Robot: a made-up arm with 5 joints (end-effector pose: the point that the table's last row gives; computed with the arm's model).
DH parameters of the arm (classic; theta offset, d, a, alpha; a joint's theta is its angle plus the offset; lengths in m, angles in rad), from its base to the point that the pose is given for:
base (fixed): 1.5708 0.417 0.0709 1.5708
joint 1: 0 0.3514 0.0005 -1.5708
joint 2: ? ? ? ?
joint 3: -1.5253 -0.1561 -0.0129 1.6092
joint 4: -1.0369 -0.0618 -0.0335 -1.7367
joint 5: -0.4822 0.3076 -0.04 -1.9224
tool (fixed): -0.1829 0.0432 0 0
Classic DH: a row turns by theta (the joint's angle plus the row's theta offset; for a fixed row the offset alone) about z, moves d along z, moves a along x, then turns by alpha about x.
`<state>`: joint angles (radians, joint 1 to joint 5).
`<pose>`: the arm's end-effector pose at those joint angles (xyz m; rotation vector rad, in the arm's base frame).
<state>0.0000 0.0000 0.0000 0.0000 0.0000</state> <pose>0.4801 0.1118 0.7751 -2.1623 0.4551 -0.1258</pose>
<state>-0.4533 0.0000 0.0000 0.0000 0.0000</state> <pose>0.4801 0.2645 0.7210 -2.6052 0.4591 -0.2486</pose>
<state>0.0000 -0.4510 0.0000 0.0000 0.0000</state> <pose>0.4848 0.0517 0.7751 -2.0266 0.9367 -0.3742</pose>
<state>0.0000 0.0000 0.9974 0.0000 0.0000</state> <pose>0.3111 0.2101 0.6277 -2.8130 -0.4775 0.2264</pose>
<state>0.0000 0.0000 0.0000 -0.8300 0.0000</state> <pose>0.6725 0.1118 0.6506 -2.1388 0.9097 0.7975</pose>
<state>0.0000 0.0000 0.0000 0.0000 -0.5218</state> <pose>0.5078 0.1128 0.7652 -2.1588 0.9410 -0.5408</pose>
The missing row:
joint 2: -0.0595 0.2051 -0.1177 -0.7013
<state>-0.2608 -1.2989 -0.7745 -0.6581 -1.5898</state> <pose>0.2288 -0.2426 0.7391 -0.4064 -3.0189 0.5559</pose>
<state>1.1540 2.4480 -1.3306 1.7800 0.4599</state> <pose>0.2020 -0.1988 0.4356 0.2634 -0.6235 -0.6009</pose>
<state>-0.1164 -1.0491 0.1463 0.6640 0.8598</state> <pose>0.3086 0.2004 0.7122 -2.4300 0.2761 -0.6254</pose>
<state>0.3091 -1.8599 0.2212 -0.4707 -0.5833</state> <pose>0.3730 -0.2535 0.5808 -0.6599 2.8338 -0.0529</pose>
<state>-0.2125 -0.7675 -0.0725 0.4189 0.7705</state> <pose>0.3449 0.1634 0.7651 -2.2735 0.3021 -0.5473</pose>
